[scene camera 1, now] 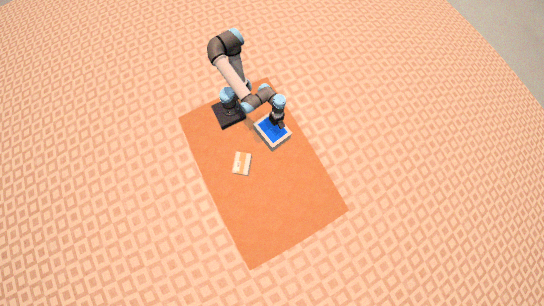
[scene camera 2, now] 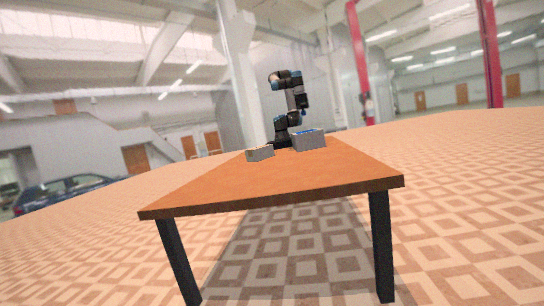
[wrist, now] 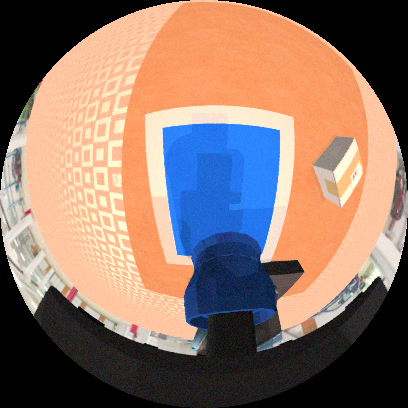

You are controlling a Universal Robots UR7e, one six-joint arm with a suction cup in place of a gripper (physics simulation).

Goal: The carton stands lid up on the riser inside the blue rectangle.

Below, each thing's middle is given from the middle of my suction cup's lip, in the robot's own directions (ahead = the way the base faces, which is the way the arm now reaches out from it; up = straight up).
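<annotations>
The riser (scene camera 1: 272, 136) is in my sight, and measured from my suction cup it is 10 mm to the right, 10 mm behind and 190 mm below. I see the carton (wrist: 338, 169) too; from my suction cup it is 70 mm ahead, 360 mm to the right and 210 mm below.
</annotations>
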